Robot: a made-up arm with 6 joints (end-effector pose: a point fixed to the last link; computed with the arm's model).
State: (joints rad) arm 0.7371 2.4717 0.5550 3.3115 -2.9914 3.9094
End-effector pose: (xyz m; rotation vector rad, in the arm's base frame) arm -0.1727 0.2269 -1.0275 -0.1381 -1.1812 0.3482
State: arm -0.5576 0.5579 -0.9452 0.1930 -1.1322 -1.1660
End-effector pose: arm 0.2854 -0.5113 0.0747 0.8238 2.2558 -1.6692
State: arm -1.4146 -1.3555 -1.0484 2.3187 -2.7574 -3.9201
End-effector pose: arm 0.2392 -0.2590 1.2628 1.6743 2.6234 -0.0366
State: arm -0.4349 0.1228 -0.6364 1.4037 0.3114 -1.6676
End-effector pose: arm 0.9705 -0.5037 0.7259 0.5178 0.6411 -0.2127
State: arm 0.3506 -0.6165 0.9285 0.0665 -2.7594 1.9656
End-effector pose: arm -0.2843 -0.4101 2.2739 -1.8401 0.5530 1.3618
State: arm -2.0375 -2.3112 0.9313 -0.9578 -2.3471 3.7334
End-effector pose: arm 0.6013 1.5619 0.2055 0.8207 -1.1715 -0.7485
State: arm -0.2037 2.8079 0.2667 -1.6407 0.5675 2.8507
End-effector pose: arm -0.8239 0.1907 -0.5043 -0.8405 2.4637 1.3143
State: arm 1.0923 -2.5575 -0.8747 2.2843 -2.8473 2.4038
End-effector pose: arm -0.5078 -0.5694 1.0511 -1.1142 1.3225 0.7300
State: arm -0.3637 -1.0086 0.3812 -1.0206 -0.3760 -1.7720
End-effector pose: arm -0.2112 -0.0808 2.0071 2.0254 -0.3080 1.3363
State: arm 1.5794 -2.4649 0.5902 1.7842 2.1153 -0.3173
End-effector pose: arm -0.0474 -1.5872 -0.1769 0.8052 2.4362 1.5047
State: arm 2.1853 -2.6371 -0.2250 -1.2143 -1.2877 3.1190
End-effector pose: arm 0.6586 -0.7589 0.8823 0.4501 -2.3011 -0.8727
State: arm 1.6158 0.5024 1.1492 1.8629 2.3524 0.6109
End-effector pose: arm -0.1311 1.0658 2.0949 -0.4747 2.2871 -0.4855
